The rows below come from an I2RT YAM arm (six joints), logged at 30 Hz.
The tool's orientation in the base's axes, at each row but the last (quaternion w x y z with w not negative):
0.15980 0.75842 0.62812 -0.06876
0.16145 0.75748 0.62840 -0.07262
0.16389 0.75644 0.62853 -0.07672
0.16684 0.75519 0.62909 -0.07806
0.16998 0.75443 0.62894 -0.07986
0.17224 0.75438 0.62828 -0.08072
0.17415 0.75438 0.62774 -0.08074
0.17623 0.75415 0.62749 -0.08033
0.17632 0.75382 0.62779 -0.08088
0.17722 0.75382 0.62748 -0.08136
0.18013 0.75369 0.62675 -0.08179
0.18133 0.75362 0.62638 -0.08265
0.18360 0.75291 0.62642 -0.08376
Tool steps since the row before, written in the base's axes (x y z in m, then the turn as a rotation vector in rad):
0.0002 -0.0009 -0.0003 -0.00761 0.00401 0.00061
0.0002 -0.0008 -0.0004 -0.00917 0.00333 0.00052
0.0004 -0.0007 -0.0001 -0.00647 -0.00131 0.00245
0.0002 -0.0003 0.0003 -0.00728 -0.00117 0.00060
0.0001 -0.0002 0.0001 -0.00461 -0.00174 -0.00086
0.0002 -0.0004 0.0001 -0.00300 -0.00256 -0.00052
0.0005 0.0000 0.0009 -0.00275 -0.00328 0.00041
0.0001 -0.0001 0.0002 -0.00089 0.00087 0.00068
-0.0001 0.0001 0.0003 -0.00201 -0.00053 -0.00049
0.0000 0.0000 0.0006 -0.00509 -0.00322 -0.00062
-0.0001 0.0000 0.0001 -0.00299 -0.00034 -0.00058
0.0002 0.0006 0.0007 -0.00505 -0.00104 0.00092
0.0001 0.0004 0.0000 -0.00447 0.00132 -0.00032
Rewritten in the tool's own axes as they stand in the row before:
-0.0007 0.0003 0.0006 0.00201 -0.00796 -0.00263
-0.0006 0.0003 0.0007 0.00110 -0.00939 -0.00246
-0.0005 0.0005 0.0004 -0.00328 -0.00574 -0.00242
-0.0003 0.0003 -0.0002 -0.00271 -0.00684 -0.00082
-0.0002 0.0001 0.0000 -0.00222 -0.00437 0.00099
-0.0004 0.0003 0.0001 -0.00277 -0.00262 0.00112
-0.0002 0.0006 -0.0008 -0.00370 -0.00212 0.00055
-0.0001 0.0001 -0.0001 0.00039 -0.00089 -0.00104
0.0000 -0.0001 -0.0003 -0.00072 -0.00196 0.00045
-0.0002 0.0001 -0.0006 -0.00375 -0.00458 0.00125
-0.0001 -0.0001 -0.0001 -0.00071 -0.00296 0.00036
0.0003 0.0002 -0.0008 -0.00229 -0.00461 -0.00097
0.0004 0.0000 -0.0001 0.00042 -0.00460 -0.00067

